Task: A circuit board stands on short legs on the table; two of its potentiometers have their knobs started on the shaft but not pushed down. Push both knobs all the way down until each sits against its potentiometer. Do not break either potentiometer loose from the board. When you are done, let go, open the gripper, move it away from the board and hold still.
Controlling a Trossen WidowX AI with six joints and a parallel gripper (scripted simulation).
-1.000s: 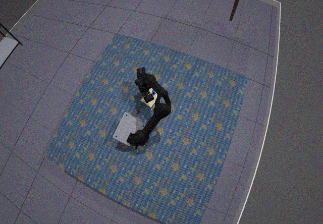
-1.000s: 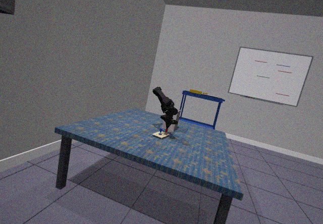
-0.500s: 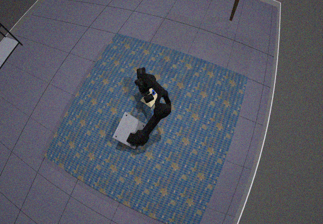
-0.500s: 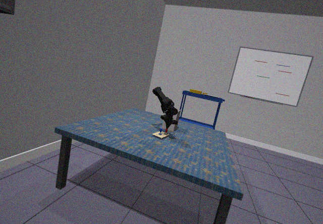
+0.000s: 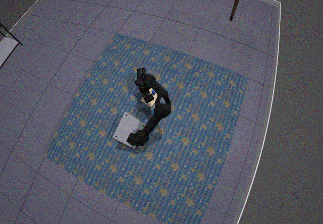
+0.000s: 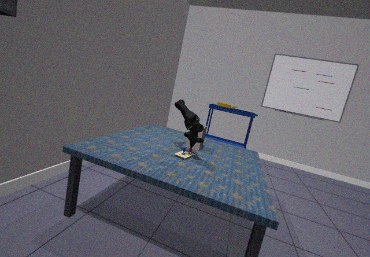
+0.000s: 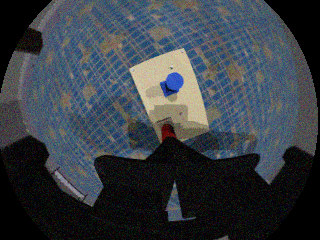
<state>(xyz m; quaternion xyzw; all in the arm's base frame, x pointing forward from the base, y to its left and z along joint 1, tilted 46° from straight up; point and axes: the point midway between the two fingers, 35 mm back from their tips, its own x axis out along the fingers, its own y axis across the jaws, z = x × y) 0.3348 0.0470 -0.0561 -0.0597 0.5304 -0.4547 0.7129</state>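
Right now the red knob is 1 cm below my gripper tip. Also, from my gripper tip: blue knob 5 cm ahead, 4 cm to the right, 2 cm below.
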